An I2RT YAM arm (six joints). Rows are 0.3 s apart.
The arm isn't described. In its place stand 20 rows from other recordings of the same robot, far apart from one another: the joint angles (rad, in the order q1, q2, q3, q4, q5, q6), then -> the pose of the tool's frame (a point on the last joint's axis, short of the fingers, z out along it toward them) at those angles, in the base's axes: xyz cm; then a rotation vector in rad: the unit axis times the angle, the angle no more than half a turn.
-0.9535, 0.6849, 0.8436, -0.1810, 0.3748, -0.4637 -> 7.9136 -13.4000 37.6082 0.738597 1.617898 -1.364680
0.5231, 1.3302, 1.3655, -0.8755, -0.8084, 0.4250 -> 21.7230 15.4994 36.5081 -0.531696 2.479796 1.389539
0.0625, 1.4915, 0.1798, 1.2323, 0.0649, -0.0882 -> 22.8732 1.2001 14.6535 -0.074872 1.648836 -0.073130
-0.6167, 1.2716, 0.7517, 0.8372, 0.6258, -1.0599 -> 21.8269 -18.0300 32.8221 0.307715 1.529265 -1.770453
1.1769, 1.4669, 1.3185, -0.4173, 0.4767, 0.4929 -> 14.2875 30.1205 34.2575 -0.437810 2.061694 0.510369
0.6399, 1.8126, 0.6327, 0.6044, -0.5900, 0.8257 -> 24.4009 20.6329 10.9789 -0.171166 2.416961 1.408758
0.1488, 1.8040, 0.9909, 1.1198, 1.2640, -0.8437 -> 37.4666 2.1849 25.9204 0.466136 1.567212 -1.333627
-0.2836, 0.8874, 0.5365, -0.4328, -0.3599, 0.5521 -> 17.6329 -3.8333 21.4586 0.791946 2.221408 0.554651
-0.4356, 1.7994, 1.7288, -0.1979, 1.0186, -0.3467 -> 36.5997 -20.3771 38.8616 0.848169 1.770381 -1.457308
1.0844, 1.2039, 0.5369, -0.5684, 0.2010, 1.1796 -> 9.5446 16.5302 15.2692 0.181140 2.797108 0.309427
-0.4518, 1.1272, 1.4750, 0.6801, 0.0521, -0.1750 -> 15.4984 -7.7271 58.5659 0.127334 0.539582 -0.625125
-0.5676, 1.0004, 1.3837, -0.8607, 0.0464, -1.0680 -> 15.0501 -9.7916 43.2638 -0.519722 2.160419 -1.021837
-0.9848, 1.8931, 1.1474, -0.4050, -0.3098, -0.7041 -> 21.2735 -30.0869 14.3233 0.281375 2.617851 -0.146514
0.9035, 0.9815, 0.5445, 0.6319, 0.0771, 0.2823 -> 14.3294 17.7447 30.4850 -0.375553 1.390963 0.932405
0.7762, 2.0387, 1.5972, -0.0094, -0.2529, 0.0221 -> 33.9018 34.5321 25.1417 -0.921656 1.876369 0.751790
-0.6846, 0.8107, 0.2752, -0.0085, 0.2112, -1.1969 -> 12.8932 -11.4881 17.5110 -0.470076 2.361889 -1.245290
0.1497, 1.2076, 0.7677, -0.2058, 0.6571, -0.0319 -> 25.5440 1.6537 24.8743 0.165485 2.128939 -0.654626
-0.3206, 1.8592, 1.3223, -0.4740, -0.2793, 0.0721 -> 37.6808 -11.4780 20.1149 0.395075 2.512611 0.263929
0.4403, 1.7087, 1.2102, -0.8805, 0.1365, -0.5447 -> 29.2440 13.2428 20.3292 -1.377593 2.608263 -0.216156
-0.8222, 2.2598, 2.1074, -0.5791, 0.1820, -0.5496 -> 34.9357 -38.5533 26.6570 0.433772 2.425189 -0.869434
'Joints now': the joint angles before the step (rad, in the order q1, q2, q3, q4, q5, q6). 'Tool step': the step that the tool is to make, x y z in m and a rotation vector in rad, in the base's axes. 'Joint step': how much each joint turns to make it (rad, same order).
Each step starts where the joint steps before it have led.
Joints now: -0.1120 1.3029 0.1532 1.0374 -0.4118 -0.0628
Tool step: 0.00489 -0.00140 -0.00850 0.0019 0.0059 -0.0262
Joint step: 0.0000 0.0915 0.0000 0.0872 0.0259 0.0046
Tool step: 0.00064 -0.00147 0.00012 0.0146 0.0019 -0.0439
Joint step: 0.0000 0.0031 0.0004 0.0065 0.0420 0.0206
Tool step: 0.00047 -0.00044 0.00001 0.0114 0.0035 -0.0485
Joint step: 0.0066 0.0001 -0.0001 0.0010 0.0535 0.0179
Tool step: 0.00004 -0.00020 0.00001 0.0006 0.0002 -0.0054
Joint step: -0.0001 0.0000 0.0000 0.0000 0.0052 0.0012
